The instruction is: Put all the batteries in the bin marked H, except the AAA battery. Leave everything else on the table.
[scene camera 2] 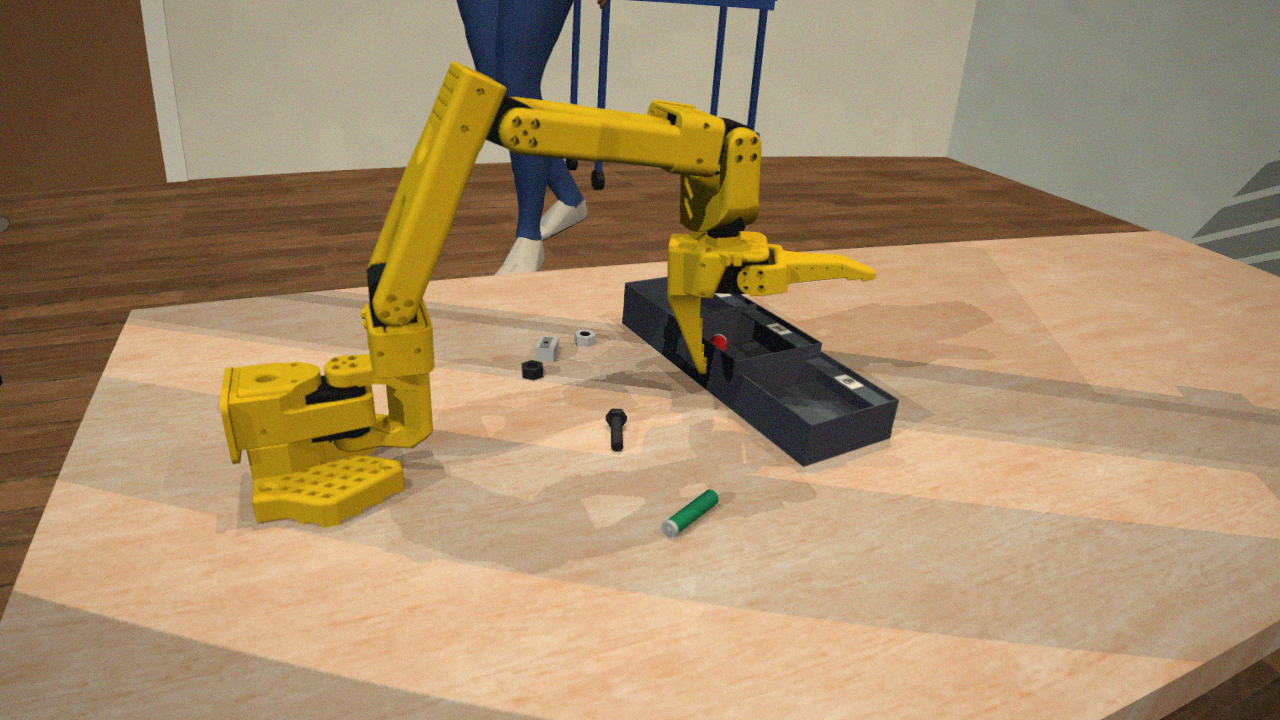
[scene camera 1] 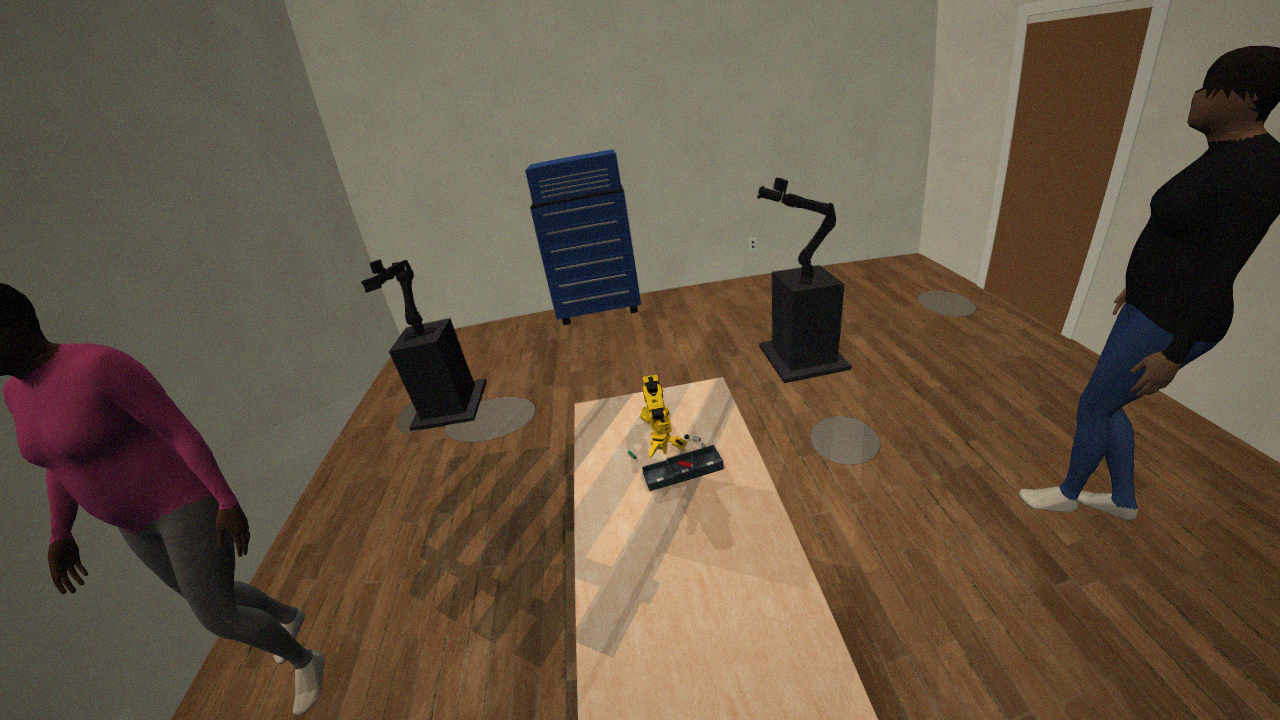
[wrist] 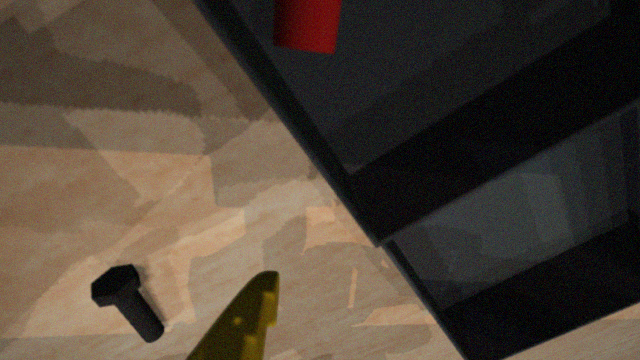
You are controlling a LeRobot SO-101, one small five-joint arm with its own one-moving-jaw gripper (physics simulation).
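Places are measured from the arm's base along level axes (x ahead, y left, z up), in centimetres.
Where they show: hand, tool point: (scene camera 2: pixel 706 367) (scene camera 1: pixel 664 453) (wrist: pixel 277 291); arm's base, link origin: (scene camera 2: pixel 357 467).
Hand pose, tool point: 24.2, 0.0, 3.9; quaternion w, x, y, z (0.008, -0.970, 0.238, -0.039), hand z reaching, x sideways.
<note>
Things, the pixels of their centre, and the offset from my tool point, as dx, dy, dz.
- red battery, body centre: (scene camera 2: pixel 715 353) (scene camera 1: pixel 686 464) +4.3, +6.3, -2.4
- dark three-compartment bin tray, body centre: (scene camera 2: pixel 744 352) (scene camera 1: pixel 682 467) +6.1, +4.8, -1.9
- slimmer green battery, body centre: (scene camera 2: pixel 690 513) (scene camera 1: pixel 631 454) -6.1, -10.9, -3.4
- black bolt, body centre: (wrist: pixel 135 309) (scene camera 2: pixel 616 431) -7.1, -1.2, -3.3
- black nut, body centre: (scene camera 2: pixel 532 370) -10.2, +9.2, -3.4
- grey block, body centre: (scene camera 2: pixel 547 348) -8.1, +12.3, -3.3
- silver nut, body centre: (scene camera 2: pixel 584 338) -4.3, +13.7, -3.4
The red battery (scene camera 1: pixel 685 463) (scene camera 2: pixel 718 342) (wrist: pixel 307 25) lies in the middle compartment of the dark three-compartment bin tray (scene camera 1: pixel 684 480) (scene camera 2: pixel 836 439) (wrist: pixel 297 130). The slimmer green battery (scene camera 1: pixel 631 454) (scene camera 2: pixel 691 513) lies on the table, apart from the near end of the tray in scene camera 2. The label letters are too small or hidden to read surely. My gripper (scene camera 1: pixel 668 447) (scene camera 2: pixel 785 322) is wide open and empty, its fixed jaw pointing down by the tray's robot-side wall, its moving jaw swung out above the tray. One notched jaw shows in the wrist view.
A black bolt (scene camera 2: pixel 615 429) (wrist: pixel 130 305) lies between the arm base and the tray. A black nut (scene camera 2: pixel 532 369), a grey block (scene camera 2: pixel 546 349) and a silver nut (scene camera 2: pixel 584 337) lie close together on the table. The tray walls stand beside and below the jaws.
</note>
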